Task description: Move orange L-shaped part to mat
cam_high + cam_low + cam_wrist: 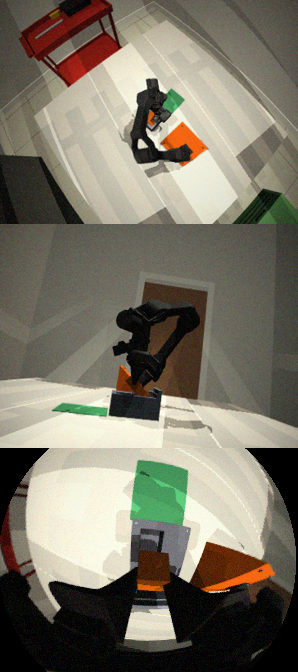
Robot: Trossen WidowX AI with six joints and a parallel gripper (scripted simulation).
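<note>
Now: gripper tip 140 mm to the left of the green mat and 110 mm above it. The rest, counted from my gripper tip: orange L-shaped part: 30 mm to the left, 30 mm below, 20 mm behind.
</note>
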